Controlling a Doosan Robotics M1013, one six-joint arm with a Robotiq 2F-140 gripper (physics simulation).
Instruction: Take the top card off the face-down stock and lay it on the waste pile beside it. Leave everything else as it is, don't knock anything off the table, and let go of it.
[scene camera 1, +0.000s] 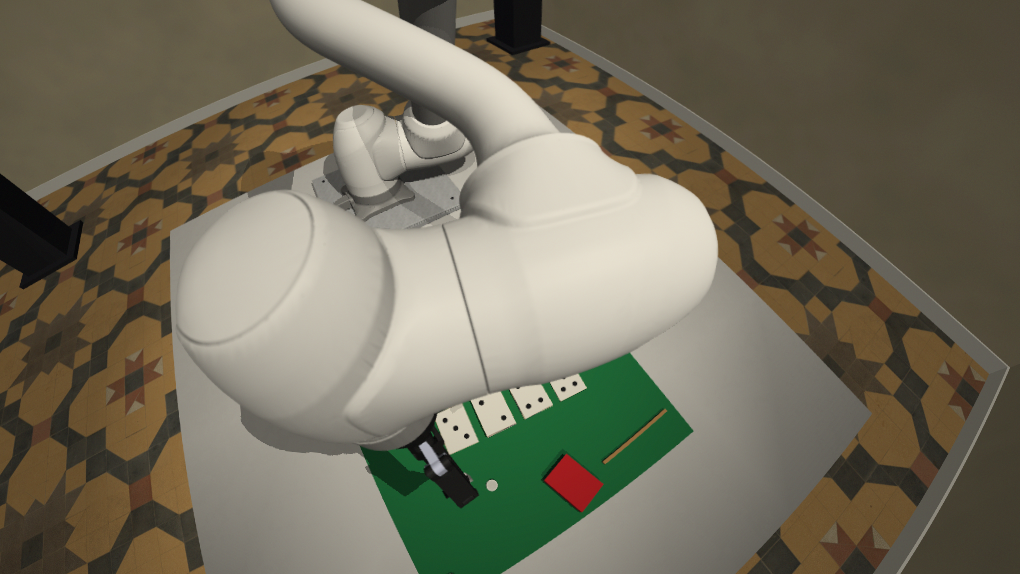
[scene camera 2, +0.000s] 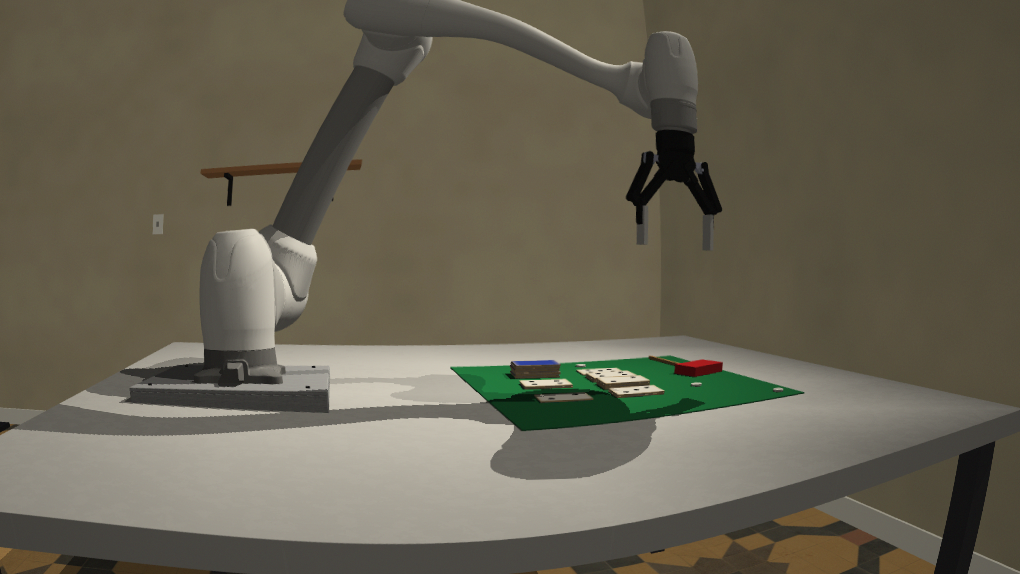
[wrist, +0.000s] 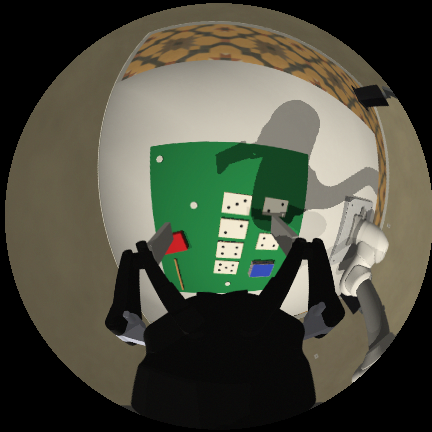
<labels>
My gripper shows in scene camera 1, in scene camera 2 (676, 247) and in the wrist view. The same spot on a green mat: (scene camera 1: 524, 513) is (scene camera 2: 721, 379). One and the same spot on my gripper: (scene camera 1: 441, 468) is (wrist: 121, 339).
</labels>
